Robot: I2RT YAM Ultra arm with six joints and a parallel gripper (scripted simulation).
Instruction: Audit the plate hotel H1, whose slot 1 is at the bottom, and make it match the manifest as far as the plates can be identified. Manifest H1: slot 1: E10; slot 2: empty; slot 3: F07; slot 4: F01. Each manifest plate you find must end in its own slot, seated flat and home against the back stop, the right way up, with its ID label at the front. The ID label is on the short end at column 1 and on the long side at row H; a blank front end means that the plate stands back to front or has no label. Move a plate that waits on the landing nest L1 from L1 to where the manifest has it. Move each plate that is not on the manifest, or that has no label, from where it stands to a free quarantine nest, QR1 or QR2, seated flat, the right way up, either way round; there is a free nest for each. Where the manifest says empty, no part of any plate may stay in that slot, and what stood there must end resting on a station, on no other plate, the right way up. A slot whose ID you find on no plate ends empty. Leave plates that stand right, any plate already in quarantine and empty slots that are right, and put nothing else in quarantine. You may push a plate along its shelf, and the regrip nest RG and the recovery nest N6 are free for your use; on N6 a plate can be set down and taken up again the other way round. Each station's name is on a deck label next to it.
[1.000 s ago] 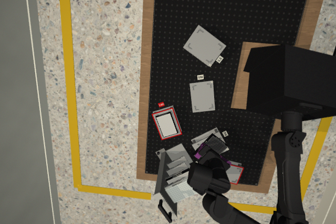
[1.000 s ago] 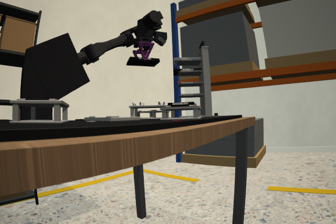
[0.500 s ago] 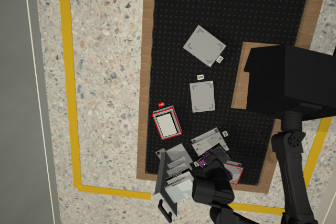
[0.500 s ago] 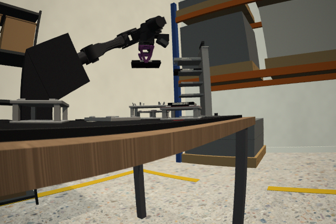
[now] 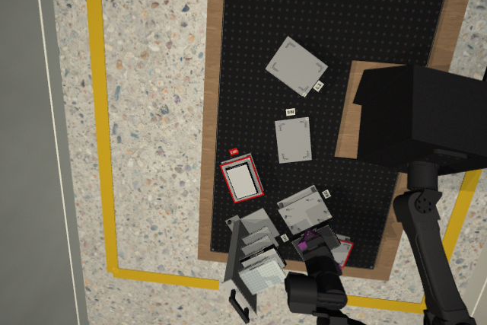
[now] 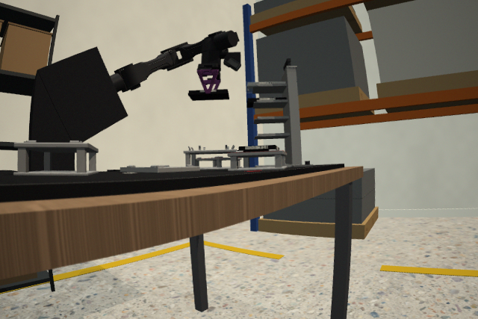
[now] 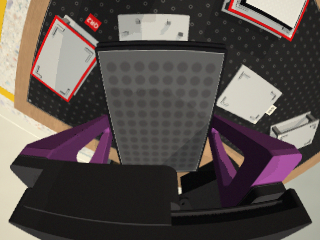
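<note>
Now: hand 190 mm above the regrip nest RG, 10 mm to the right of it and 10 mm past it. The rest, counted from my hand: H1 deck label: 240 mm below, 170 mm to the left, 30 mm ahead; plate hotel H1: 190 mm ahead, 180 mm to the left, 90 mm below; white well plate: 130 mm to the left, 130 mm ahead, 20 mm above.
</note>
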